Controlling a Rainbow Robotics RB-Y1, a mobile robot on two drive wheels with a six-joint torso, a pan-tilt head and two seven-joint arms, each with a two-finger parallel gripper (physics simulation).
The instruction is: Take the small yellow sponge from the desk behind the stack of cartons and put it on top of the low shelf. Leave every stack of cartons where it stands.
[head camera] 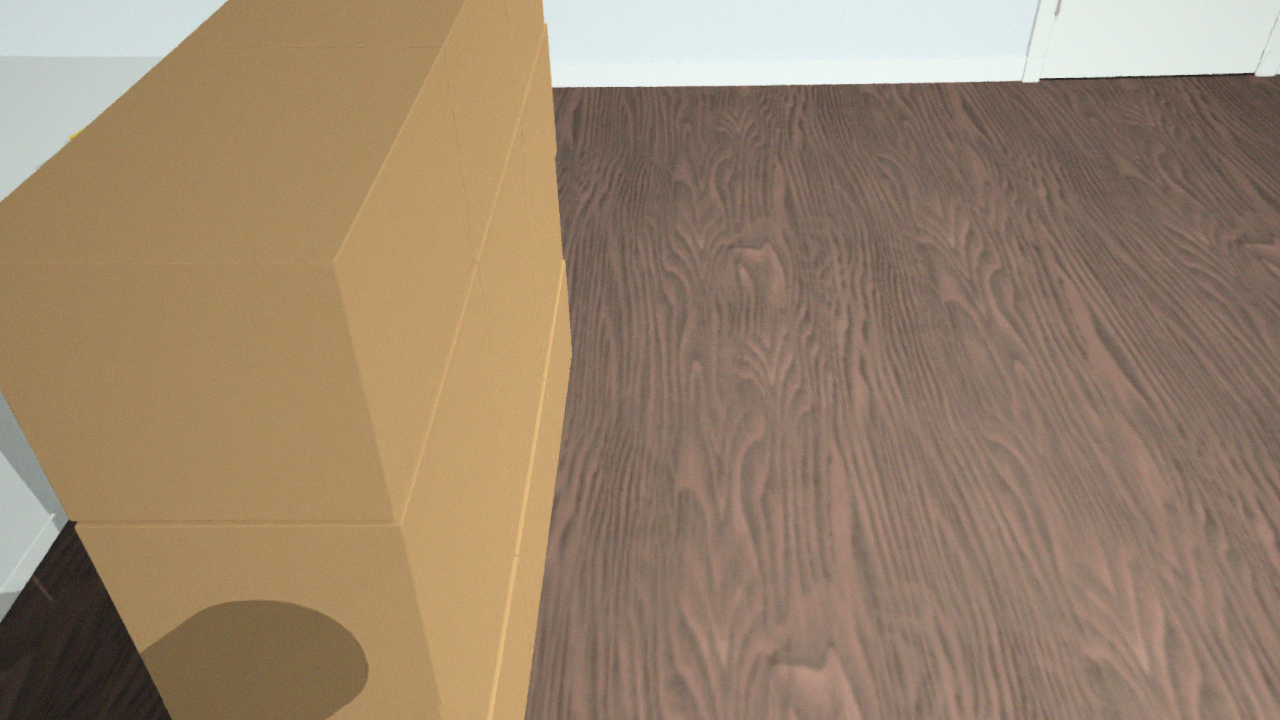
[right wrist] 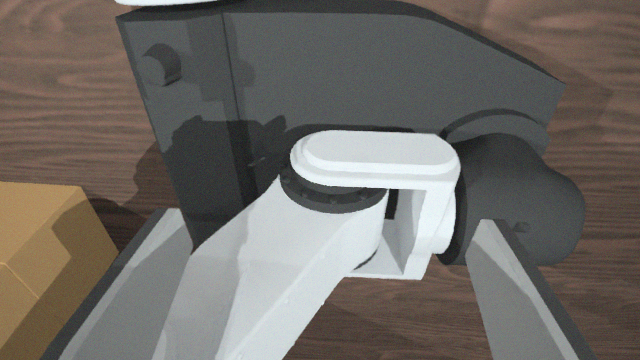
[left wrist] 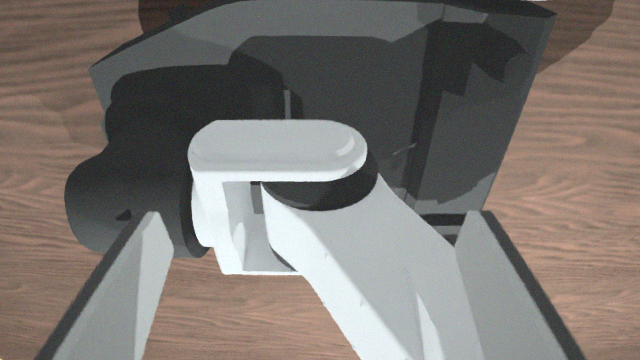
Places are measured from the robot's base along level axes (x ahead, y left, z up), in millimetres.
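Where they show: left gripper, fingertip midpoint: (left wrist: pixel 312 231); right gripper, fingertip midpoint: (right wrist: pixel 327 233).
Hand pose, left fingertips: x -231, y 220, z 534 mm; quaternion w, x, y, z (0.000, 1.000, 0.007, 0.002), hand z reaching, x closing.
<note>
After its pixels a point has its place.
A tiny yellow bit of the sponge (head camera: pixel 75 136) shows at the upper left of the head view, past the top edge of the cartons; the cartons hide the rest. It lies on the pale grey desk (head camera: pixel 62 94) {x 1695, y 1134, z 720 mm}. The tall brown stack of cartons (head camera: pixel 241 152) (right wrist: pixel 35 215) fills the left of the head view and shows at the left edge of the right wrist view. My left gripper (left wrist: pixel 312 231) {x -231, y 220, z 535 mm} is open and empty, beside the robot's base. My right gripper (right wrist: pixel 327 233) {x -227, y -220, z 534 mm} is open and empty, with the cartons to its left. The low shelf does not show.
Dark wood floor (head camera: pixel 895 402) {x 1625, y -537, z 0 mm} stretches right of the cartons to a pale wall (head camera: pixel 787 40) {x 3538, y -482, z 164 mm} and a white door (head camera: pixel 1154 35) {x 3505, y -1794, z 158 mm} at the back. The dark grey robot base (left wrist: pixel 350 75) {x -185, y 129, z 169 mm} (right wrist: pixel 340 75) {x -231, y -145, z 169 mm} and white arm parts show beneath both grippers.
</note>
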